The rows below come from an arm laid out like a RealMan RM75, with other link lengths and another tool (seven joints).
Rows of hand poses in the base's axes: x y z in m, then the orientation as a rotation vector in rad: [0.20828 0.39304 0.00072 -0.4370 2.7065 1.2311]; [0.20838 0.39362 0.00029 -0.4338 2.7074 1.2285]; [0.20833 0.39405 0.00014 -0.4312 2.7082 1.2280]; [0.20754 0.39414 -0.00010 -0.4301 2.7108 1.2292]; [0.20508 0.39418 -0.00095 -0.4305 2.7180 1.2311]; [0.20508 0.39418 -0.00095 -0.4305 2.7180 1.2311]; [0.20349 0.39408 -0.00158 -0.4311 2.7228 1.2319]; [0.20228 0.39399 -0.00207 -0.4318 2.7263 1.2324]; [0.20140 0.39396 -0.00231 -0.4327 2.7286 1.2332]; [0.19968 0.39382 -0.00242 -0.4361 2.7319 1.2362]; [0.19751 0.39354 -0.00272 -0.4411 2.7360 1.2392]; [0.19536 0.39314 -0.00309 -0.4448 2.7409 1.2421]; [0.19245 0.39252 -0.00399 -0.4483 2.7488 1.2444]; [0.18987 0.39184 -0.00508 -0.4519 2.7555 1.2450]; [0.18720 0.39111 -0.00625 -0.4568 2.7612 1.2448]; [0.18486 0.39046 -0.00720 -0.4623 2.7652 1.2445]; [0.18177 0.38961 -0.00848 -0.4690 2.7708 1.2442]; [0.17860 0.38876 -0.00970 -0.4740 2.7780 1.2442]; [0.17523 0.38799 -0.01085 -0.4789 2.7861 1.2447]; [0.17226 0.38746 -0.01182 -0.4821 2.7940 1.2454]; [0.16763 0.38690 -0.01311 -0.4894 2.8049 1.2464]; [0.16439 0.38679 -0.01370 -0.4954 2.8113 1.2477]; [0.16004 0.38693 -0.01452 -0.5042 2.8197 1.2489]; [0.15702 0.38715 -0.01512 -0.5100 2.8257 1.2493]
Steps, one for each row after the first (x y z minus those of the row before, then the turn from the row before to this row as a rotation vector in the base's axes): [0.00010 0.00058 -0.00043 -0.0016 0.0000 -0.0024]; [-0.00005 0.00043 -0.00015 -0.0004 0.0008 -0.0016]; [-0.00079 0.00009 -0.00024 -0.0003 0.0028 0.0002]; [-0.00246 0.00004 -0.00085 -0.0018 0.0067 0.0025]; [0.00000 0.00000 0.00000 0.0000 0.0000 0.0000]; [-0.00159 -0.00010 -0.00063 -0.0015 0.0042 0.0018]; [-0.00121 -0.00009 -0.00049 -0.0011 0.0030 0.0015]; [-0.00088 -0.00003 -0.00024 -0.0005 0.0021 0.0013]; [-0.00172 -0.00014 -0.00011 0.0001 0.0036 0.0037]; [-0.00217 -0.00028 -0.00030 -0.0003 0.0040 0.0049]; [-0.00215 -0.00040 -0.00037 -0.0006 0.0048 0.0042]; [-0.00291 -0.00062 -0.00090 -0.0021 0.0070 0.0048]; [-0.00258 -0.00068 -0.00109 -0.0025 0.0053 0.0042]; [-0.00267 -0.00073 -0.00117 -0.0026 0.0039 0.0046]; [-0.00234 -0.00065 -0.00095 -0.0020 0.0024 0.0045]; [-0.00309 -0.00085 -0.00128 -0.0027 0.0036 0.0057]; [-0.00317 -0.00085 -0.00122 -0.0031 0.0052 0.0051]; [-0.00337 -0.00077 -0.00115 -0.0032 0.0062 0.0053]; [-0.00297 -0.00053 -0.00097 -0.0029 0.0064 0.0042]; [-0.00463 -0.00056 -0.00129 -0.0041 0.0085 0.0077]; [-0.00324 -0.00011 -0.00059 -0.0021 0.0051 0.0057]; [-0.00435 0.00014 -0.00082 -0.0030 0.0064 0.0080]; [-0.00302 0.00022 -0.00060 -0.0024 0.0044 0.0053]
